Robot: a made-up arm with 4 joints. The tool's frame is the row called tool.
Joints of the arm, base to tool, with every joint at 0 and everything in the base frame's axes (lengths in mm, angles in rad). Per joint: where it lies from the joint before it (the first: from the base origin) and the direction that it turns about. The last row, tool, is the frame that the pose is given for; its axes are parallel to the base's.
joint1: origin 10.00 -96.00 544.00 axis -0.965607 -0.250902 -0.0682
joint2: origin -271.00 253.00 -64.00 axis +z
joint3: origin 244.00 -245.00 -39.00 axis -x
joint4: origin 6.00 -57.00 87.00 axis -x
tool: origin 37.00 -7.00 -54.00
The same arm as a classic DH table. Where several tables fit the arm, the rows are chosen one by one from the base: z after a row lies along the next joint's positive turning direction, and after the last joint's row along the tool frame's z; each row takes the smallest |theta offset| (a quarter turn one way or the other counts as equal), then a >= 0, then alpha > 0; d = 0 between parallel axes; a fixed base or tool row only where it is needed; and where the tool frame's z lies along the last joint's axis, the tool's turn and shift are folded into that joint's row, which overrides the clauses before.
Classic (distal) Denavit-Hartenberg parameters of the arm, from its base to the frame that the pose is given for. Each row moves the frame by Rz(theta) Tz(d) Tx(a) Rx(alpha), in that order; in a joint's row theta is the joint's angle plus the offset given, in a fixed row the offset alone. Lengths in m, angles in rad.
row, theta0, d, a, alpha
base (fixed), -1.3166, 0.545, 0.0954, 1.639
joint1, 0, 0.2136, -0.313, -1.639
joint2, -0.2542, -0.0894, 0.245, 1.5708
joint3, 0.9908, 0, 0.104, 0
joint4, -0.9908, -0.287, 0.007, -1.5708
tool (fixed), 1.5708, -0.054, 0, 0

